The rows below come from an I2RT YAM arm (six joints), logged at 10 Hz.
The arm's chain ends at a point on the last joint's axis. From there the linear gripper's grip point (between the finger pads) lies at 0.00 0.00 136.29 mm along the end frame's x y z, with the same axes.
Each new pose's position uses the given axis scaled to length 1; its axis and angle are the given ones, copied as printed.
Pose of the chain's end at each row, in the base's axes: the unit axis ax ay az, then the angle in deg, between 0 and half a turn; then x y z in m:
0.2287 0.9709 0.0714 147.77 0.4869 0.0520 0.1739
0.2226 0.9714 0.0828 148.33 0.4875 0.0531 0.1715
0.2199 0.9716 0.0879 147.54 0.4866 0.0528 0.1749
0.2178 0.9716 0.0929 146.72 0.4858 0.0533 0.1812
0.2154 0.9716 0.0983 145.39 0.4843 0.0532 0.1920
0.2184 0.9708 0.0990 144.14 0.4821 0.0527 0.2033
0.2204 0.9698 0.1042 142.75 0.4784 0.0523 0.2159
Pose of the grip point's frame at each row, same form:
0.2287 0.9709 0.0714 147.77 0.5616 0.0528 0.0599
0.2226 0.9714 0.0828 148.33 0.5617 0.0575 0.0572
0.2199 0.9716 0.0879 147.54 0.5625 0.0582 0.0618
0.2178 0.9716 0.0929 146.72 0.5635 0.0596 0.0694
0.2154 0.9716 0.0983 145.39 0.5648 0.0603 0.0822
0.2184 0.9708 0.0990 144.14 0.5649 0.0590 0.0953
0.2204 0.9698 0.1042 142.75 0.5640 0.0589 0.1101

